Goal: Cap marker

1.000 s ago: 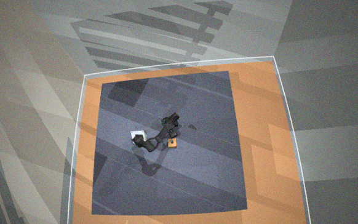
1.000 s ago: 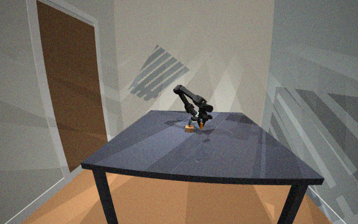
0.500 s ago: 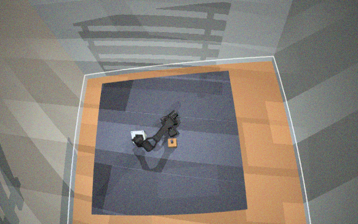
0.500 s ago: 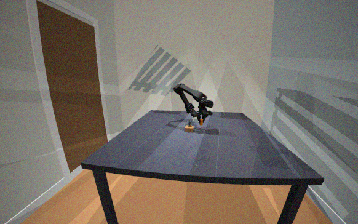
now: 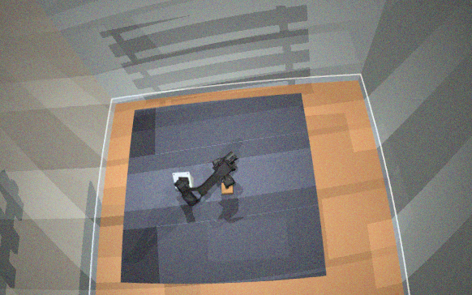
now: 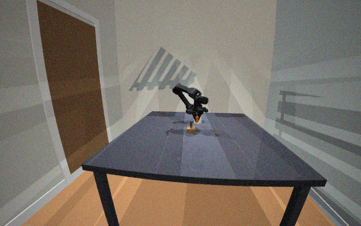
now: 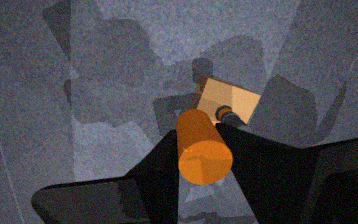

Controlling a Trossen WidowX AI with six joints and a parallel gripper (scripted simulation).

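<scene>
Now: the holder block 5 cm to the right of my gripper tip and 9 cm below it. The rest, counted from my gripper tip: orange marker cap (1 cm above).
</scene>
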